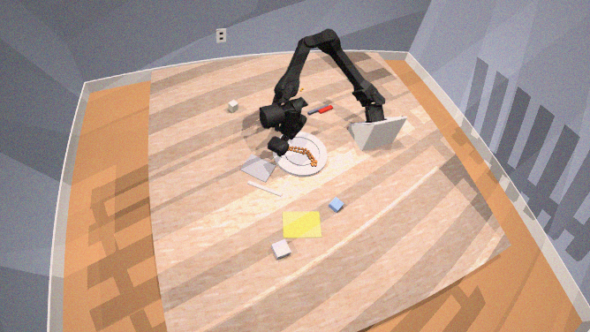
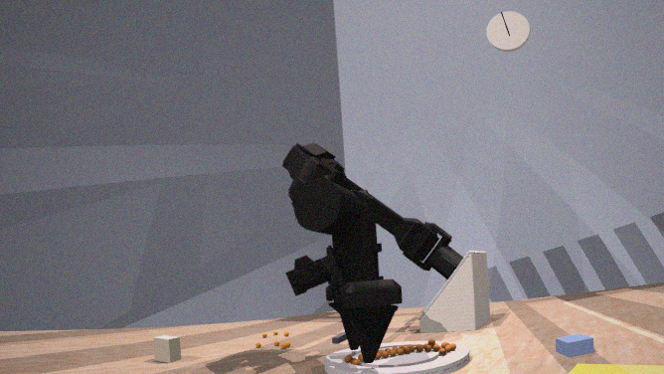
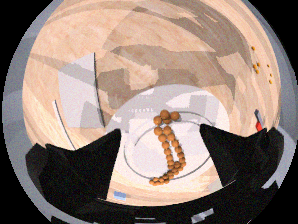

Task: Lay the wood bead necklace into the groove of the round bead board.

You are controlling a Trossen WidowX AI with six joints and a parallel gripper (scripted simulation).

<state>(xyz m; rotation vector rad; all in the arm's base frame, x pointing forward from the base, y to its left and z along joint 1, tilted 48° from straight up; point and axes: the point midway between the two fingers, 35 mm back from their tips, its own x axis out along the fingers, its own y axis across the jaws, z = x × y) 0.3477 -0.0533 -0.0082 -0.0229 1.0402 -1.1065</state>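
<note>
My gripper tip is now 11 cm short of the grey sheet, 5 cm to the right of it and 2 cm above it. Round my gripper tip: blue block: 26 cm to the left, 9 cm behind, 1 cm below; stick: 13 cm to the left, 12 cm ahead, 2 cm below; red-tipped tool: 23 cm behind, 17 cm to the right, 2 cm below.
</note>
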